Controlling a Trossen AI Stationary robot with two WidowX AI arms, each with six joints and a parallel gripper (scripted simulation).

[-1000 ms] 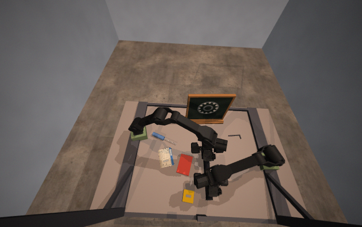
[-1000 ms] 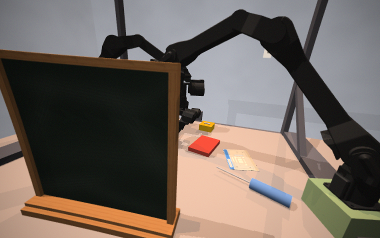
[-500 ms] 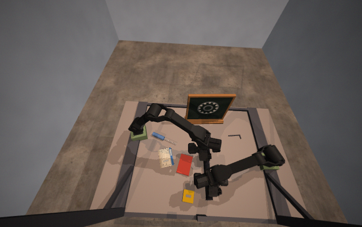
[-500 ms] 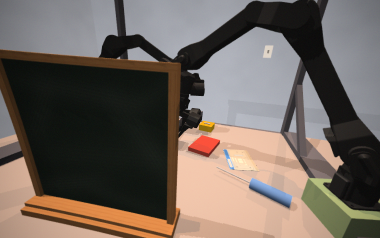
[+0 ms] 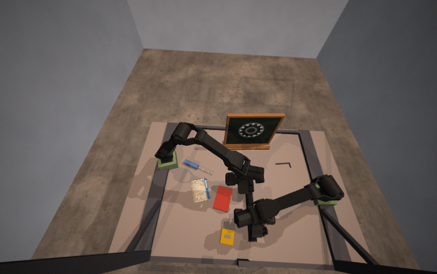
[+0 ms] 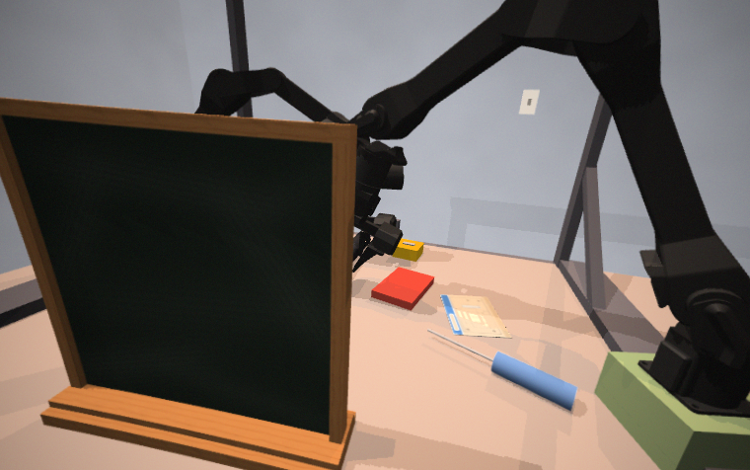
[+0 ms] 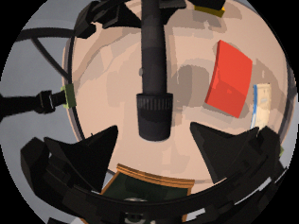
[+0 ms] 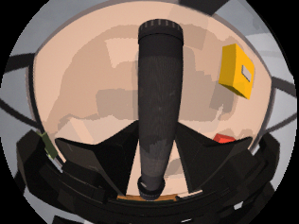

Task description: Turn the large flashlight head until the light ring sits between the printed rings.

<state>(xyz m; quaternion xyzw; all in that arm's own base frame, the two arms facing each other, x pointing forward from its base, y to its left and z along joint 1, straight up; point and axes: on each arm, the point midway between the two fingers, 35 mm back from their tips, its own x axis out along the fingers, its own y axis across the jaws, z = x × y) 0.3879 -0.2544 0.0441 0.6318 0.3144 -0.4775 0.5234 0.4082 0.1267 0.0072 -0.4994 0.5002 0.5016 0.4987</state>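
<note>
My right hand is 100 mm to the right of the yellow block, 100 mm past it and 30 mm above it. The rest, counted from my right hand: red block (160 mm to the left, 70 mm ahead, 40 mm below); then printed card (290 mm to the left, 90 mm ahead, 50 mm below); then blue screwdriver (330 mm to the left, 210 mm ahead, 30 mm below).
</note>
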